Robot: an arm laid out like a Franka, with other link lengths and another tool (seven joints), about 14 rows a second.
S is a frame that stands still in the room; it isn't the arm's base.
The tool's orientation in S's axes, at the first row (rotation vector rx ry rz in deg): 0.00, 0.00, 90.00
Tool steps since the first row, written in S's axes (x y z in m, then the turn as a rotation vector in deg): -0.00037, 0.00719, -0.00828, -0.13, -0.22, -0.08; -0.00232, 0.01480, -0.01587, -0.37, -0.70, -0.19; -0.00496, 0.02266, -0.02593, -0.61, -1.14, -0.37; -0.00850, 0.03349, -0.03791, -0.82, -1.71, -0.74; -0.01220, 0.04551, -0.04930, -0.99, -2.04, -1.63; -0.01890, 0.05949, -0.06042, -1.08, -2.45, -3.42; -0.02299, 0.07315, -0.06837, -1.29, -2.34, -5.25
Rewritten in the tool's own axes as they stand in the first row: 0.00719, 0.00037, -0.00828, -0.22, 0.13, -0.08; 0.01480, 0.00232, -0.01587, -0.70, 0.37, -0.19; 0.02266, 0.00496, -0.02593, -1.14, 0.61, -0.37; 0.03349, 0.00850, -0.03791, -1.71, 0.82, -0.74; 0.04551, 0.01220, -0.04930, -2.04, 0.99, -1.63; 0.05949, 0.01890, -0.06042, -2.45, 1.08, -3.42; 0.07315, 0.02299, -0.06837, -2.34, 1.29, -5.25
